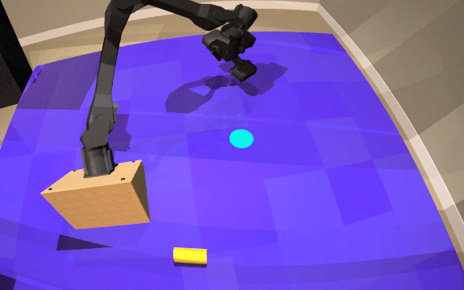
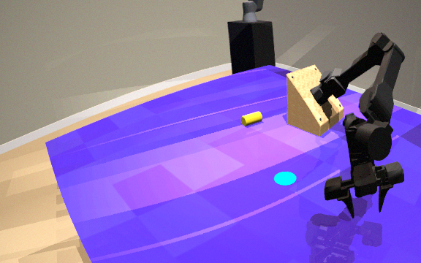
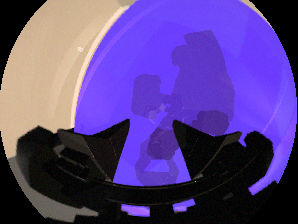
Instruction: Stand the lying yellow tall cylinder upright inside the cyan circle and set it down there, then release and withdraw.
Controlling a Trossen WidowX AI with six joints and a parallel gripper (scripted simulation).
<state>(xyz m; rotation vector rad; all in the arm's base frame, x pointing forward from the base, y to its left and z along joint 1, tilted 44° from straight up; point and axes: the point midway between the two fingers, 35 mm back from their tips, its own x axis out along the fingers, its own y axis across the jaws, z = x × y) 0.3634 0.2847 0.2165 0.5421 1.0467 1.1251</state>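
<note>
My gripper tip is now 20 cm past the yellow cylinder, 55 cm to the left of it and 1 cm above it. Also, from my gripper tip: cyan circle: 2 cm behind, 27 cm to the right, 2 cm below.
</note>
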